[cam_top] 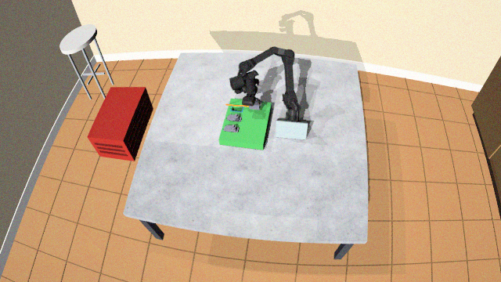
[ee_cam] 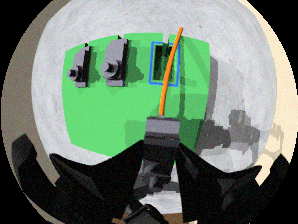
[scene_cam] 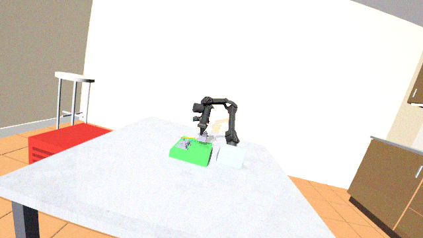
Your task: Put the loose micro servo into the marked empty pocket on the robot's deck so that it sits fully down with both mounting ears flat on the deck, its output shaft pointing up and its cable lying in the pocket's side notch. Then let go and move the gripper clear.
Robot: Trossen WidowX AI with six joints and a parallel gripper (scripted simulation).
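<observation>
Now: gripper tip 2 cm past the green deck, 7 cm to the right of it and 10 cm above it.
</observation>
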